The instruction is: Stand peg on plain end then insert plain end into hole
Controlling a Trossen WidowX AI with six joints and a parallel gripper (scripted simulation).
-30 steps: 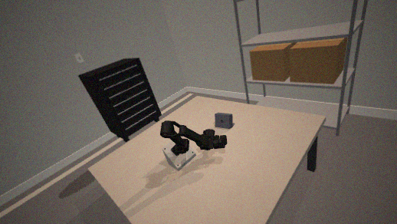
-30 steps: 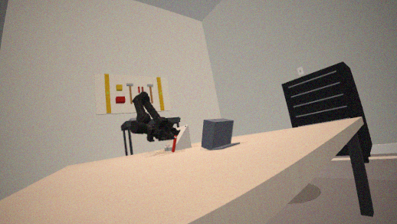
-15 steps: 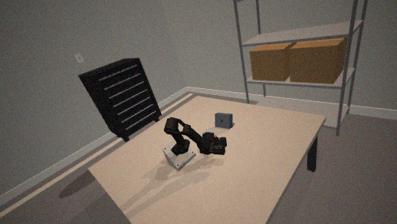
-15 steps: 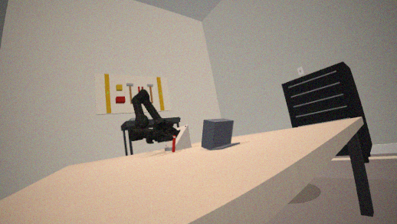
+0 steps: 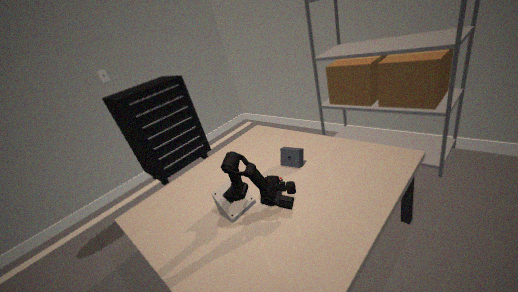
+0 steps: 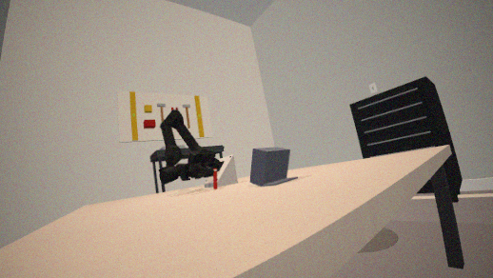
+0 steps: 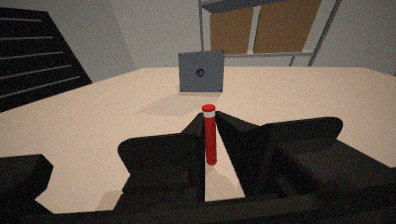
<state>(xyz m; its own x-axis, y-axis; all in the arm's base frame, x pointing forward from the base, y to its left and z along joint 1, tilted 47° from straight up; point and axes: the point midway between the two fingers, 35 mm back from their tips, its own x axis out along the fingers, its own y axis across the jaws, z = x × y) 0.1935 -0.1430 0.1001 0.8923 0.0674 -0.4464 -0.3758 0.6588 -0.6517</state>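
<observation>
Now: gripper tip 1 cm above the red peg. The rest, counted from my gripper tip: grey sloped panel: 23 cm ahead, 8 cm to the left, 1 cm below.
</observation>
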